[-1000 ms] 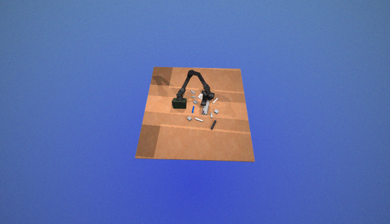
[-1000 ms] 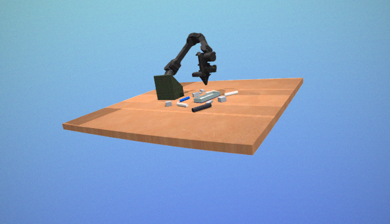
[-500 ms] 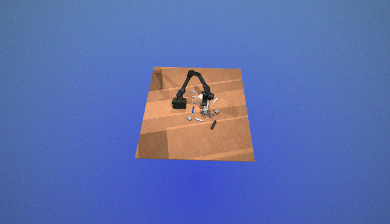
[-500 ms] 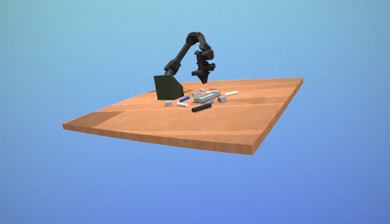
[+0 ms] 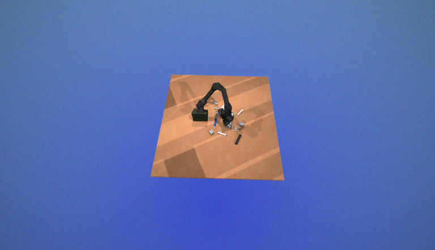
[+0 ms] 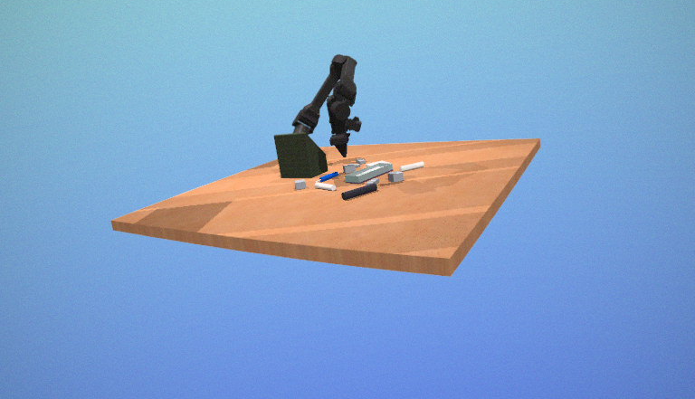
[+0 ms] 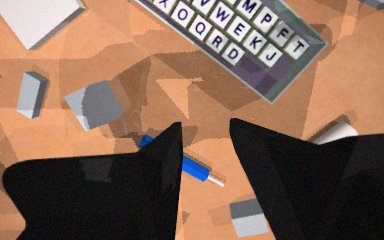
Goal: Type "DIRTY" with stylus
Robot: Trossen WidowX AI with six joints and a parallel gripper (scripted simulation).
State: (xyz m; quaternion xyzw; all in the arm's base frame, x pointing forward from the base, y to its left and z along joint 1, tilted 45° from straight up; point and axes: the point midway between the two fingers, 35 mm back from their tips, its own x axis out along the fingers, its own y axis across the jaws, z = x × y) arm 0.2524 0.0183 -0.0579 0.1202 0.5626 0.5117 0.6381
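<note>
Now: gripper tip 9 cm past the stylus, 8 cm above it and 4 cm to the left of it. The rest, counted from my gripper tip: black bar (19 cm ahead, 18 cm to the right, 8 cm below); stylus tip (9 cm behind, 8 cm below, 7 cm to the right); grey block (14 cm to the right, 11 cm behind, 7 cm below).
</note>
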